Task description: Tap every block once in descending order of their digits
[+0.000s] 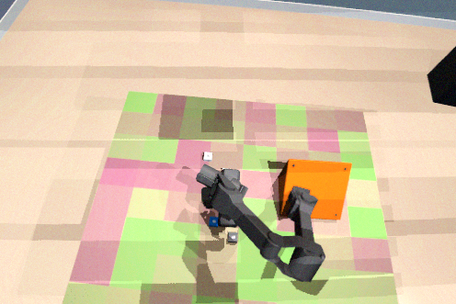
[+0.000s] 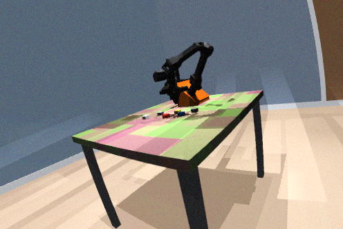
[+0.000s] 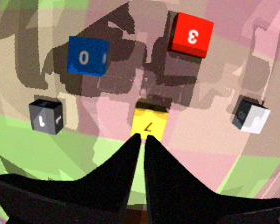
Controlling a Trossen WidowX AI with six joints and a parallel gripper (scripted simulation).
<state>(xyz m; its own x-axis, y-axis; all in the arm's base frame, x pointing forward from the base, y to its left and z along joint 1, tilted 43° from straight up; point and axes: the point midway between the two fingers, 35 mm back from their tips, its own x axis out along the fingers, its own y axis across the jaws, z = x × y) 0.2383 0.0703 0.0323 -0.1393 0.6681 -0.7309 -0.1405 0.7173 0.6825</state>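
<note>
Right now the yellow block is 10 mm behind my gripper tip, 10 mm to the right of it and 50 mm below it. Round my gripper tip: black block (40 mm behind, 100 mm to the left, 50 mm below); then red block (80 mm ahead, 20 mm to the right, 50 mm below); then blue block (40 mm ahead, 70 mm to the left, 50 mm below).
</note>
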